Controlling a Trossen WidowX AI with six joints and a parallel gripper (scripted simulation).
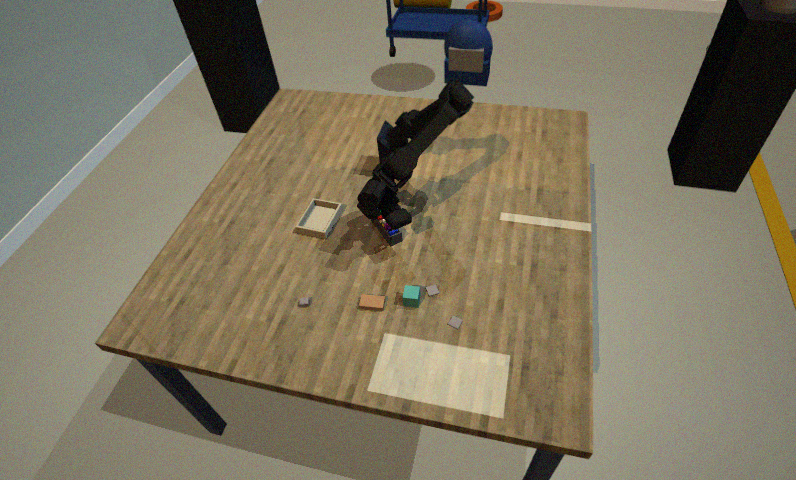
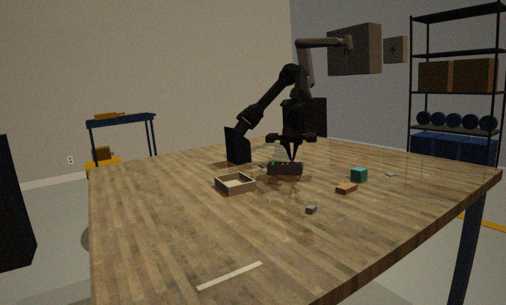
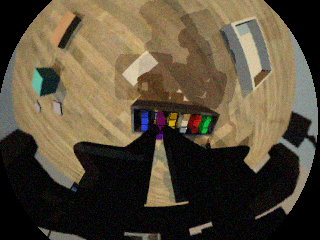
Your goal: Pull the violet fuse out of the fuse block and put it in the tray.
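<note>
The tray lies 240 mm to the right of my gripper tip, 50 mm below it and 20 mm behind it. From my gripper tip the other things lie so: violet fuse 10 mm below.
</note>
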